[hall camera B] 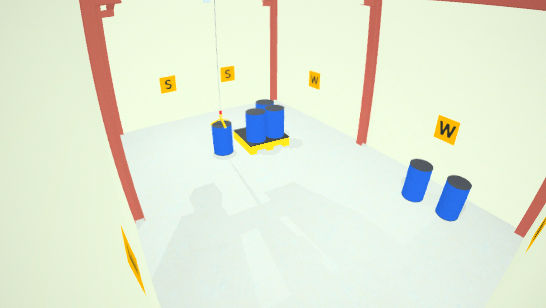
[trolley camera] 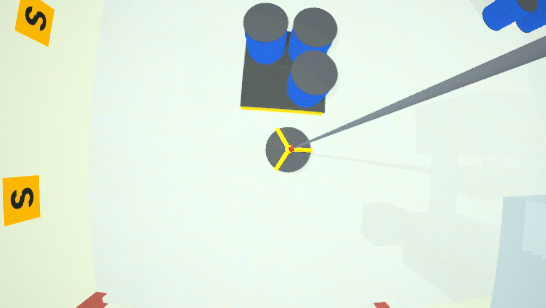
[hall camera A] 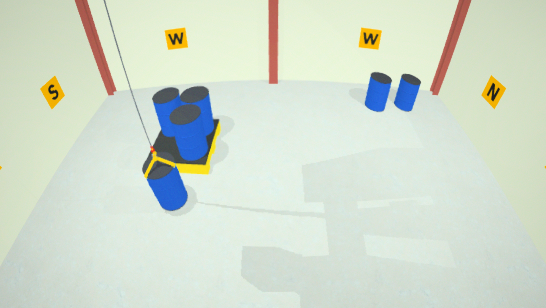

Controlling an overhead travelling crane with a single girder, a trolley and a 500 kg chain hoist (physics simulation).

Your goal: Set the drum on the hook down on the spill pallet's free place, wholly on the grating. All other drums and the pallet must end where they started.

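Observation:
My gripper [hall camera A: 159, 164] [hall camera B: 221, 122] [trolley camera: 288, 149], a yellow three-armed grab on the hook, is shut on a blue drum [hall camera A: 169, 191] [hall camera B: 222, 142] [trolley camera: 297, 162] with a dark lid. This drum is upright, low near the floor; whether it touches is hard to tell. In the trolley view it is below the yellow-edged pallet [hall camera A: 192, 168] [hall camera B: 262, 146] [trolley camera: 282, 110], with a narrow strip of floor between. Three blue drums stand on the pallet: far left [trolley camera: 265, 22], far right [trolley camera: 315, 25] and near right [trolley camera: 314, 72]. The near-left quarter shows bare dark grating, partly hidden in hall camera A.
Two more blue drums [hall camera A: 378, 94] [hall camera A: 408, 95] [hall camera B: 417, 182] [hall camera B: 453, 200] stand by the west wall towards the north. The hoist chain [hall camera A: 131, 82] [hall camera B: 217, 65] [trolley camera: 400, 102] runs up from the hook. Red columns [hall camera A: 273, 40] [hall camera B: 369, 75] stand along the walls.

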